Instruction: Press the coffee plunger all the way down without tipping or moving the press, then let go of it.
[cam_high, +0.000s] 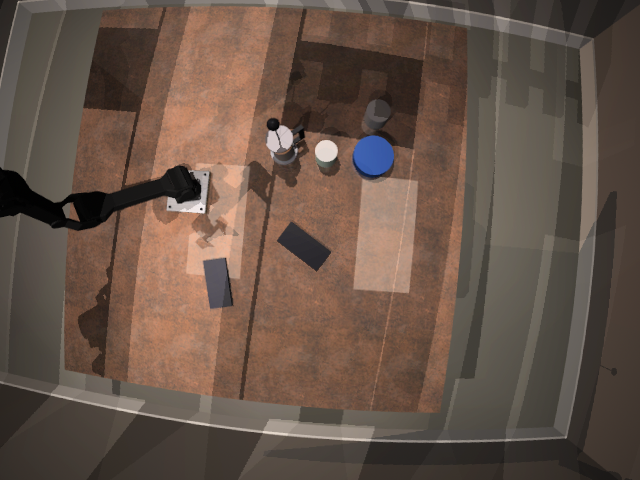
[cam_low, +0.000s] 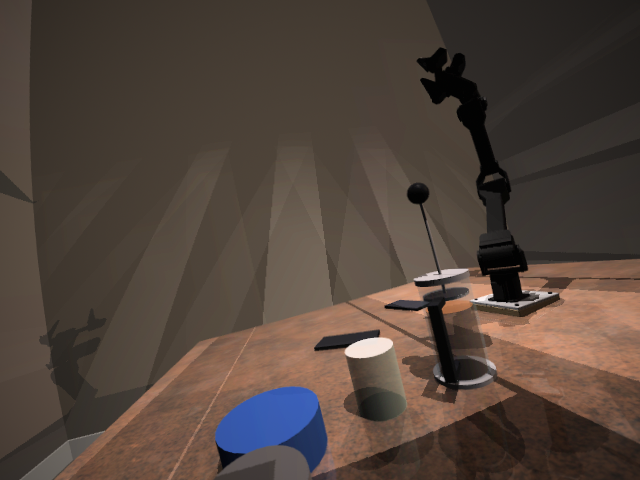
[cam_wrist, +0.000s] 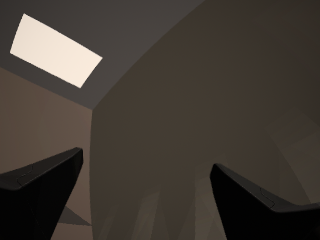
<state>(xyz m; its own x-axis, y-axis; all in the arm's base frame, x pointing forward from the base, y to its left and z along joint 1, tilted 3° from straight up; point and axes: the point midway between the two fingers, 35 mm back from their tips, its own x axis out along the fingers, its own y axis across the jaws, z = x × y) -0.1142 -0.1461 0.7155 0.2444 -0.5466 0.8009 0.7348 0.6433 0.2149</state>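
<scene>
Right now my gripper tip is 630 mm above the coffee press, 450 mm short of it and 240 mm to the right of it. Also, from my gripper tip: cream cylinder (720 mm below, 570 mm ahead, 200 mm to the left).
</scene>
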